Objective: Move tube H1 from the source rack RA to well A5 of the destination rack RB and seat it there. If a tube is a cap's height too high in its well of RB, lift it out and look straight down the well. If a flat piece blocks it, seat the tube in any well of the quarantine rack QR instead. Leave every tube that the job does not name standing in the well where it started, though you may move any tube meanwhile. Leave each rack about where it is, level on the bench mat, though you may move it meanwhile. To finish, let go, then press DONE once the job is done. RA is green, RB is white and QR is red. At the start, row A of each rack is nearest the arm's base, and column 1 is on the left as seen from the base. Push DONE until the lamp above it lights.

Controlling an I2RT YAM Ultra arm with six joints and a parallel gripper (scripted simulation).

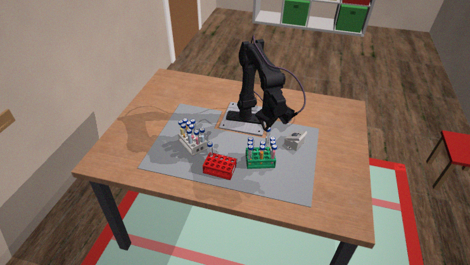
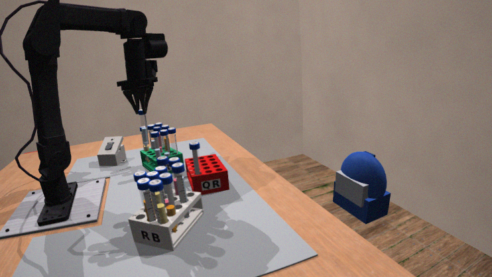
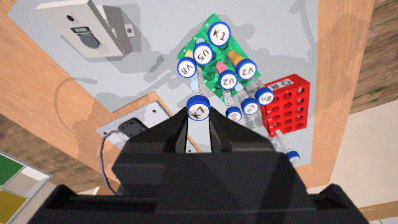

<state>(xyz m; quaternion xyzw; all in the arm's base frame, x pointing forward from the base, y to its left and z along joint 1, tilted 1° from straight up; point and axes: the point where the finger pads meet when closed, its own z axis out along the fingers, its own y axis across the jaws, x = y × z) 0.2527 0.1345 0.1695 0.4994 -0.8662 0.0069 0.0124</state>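
The clear tube lies 60 mm below my hand and 10 mm to the left of it. From my hand the other things lie so: red rack QR 180 mm to the right, 150 mm below, 120 mm ahead; then grey done button box 130 mm to the left, 130 mm below, 120 mm behind; then white rack RB 340 mm to the right, 150 mm below.
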